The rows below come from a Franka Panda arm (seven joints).
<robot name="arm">
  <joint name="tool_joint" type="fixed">
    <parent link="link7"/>
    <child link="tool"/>
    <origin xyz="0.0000 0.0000 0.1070" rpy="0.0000 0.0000 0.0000"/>
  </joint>
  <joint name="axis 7" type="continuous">
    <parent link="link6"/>
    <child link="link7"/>
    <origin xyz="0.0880 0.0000 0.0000" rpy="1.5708 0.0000 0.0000"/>
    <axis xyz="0 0 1"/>
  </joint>
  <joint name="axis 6" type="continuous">
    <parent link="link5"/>
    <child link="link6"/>
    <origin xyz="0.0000 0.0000 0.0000" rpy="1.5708 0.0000 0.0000"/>
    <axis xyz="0 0 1"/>
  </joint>
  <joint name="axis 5" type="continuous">
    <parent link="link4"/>
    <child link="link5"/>
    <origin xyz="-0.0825 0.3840 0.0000" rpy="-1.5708 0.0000 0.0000"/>
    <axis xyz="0 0 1"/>
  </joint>
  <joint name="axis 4" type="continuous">
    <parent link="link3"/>
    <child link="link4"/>
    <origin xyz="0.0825 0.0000 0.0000" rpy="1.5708 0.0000 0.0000"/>
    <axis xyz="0 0 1"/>
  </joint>
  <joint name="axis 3" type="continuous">
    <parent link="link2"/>
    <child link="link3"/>
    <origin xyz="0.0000 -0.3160 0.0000" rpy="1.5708 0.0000 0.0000"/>
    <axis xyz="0 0 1"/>
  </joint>
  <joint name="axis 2" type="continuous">
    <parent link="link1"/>
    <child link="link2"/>
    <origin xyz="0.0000 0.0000 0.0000" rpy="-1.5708 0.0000 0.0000"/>
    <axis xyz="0 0 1"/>
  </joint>
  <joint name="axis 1" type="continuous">
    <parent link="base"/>
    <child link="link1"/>
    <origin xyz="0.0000 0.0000 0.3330" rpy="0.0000 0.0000 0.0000"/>
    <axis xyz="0 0 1"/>
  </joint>
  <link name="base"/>
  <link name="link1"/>
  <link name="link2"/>
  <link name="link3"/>
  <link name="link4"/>
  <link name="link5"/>
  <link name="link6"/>
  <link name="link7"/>
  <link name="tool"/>
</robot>
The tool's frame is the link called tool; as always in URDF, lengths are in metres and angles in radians. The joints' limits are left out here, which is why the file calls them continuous.
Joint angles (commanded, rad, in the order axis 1, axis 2, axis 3, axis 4, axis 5, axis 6, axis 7), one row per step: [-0.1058, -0.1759, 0.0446, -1.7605, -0.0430, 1.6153, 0.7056]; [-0.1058, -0.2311, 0.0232, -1.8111, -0.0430, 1.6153, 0.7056]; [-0.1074, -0.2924, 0.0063, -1.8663, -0.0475, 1.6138, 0.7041]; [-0.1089, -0.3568, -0.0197, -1.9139, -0.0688, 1.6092, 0.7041]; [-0.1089, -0.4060, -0.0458, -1.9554, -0.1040, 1.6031, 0.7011]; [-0.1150, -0.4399, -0.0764, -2.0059, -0.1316, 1.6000, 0.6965]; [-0.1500, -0.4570, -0.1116, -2.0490, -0.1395, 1.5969, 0.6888]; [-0.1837, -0.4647, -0.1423, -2.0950, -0.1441, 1.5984, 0.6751]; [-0.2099, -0.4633, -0.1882, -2.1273, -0.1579, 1.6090, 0.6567]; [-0.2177, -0.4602, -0.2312, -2.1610, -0.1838, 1.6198, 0.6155]
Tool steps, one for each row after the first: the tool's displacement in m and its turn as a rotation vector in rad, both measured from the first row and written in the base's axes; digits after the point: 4 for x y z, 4 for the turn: [-0.0187, -0.0099, 0.0032, 0.0021, -0.0049, -0.0213]; [-0.0397, -0.0182, 0.0059, 0.0007, -0.0094, -0.0380]; [-0.0628, -0.0323, 0.0120, -0.0132, -0.0203, -0.0643]; [-0.0817, -0.0473, 0.0131, -0.0375, -0.0186, -0.0858]; [-0.0970, -0.0660, 0.0027, -0.0484, 0.0043, -0.1141]; [-0.1116, -0.0960, -0.0118, -0.0349, 0.0351, -0.1708]; [-0.1245, -0.1216, -0.0314, -0.0165, 0.0727, -0.2144]; [-0.1373, -0.1518, -0.0481, -0.0013, 0.0981, -0.2583]; [-0.1483, -0.1736, -0.0663, 0.0034, 0.1304, -0.2561]
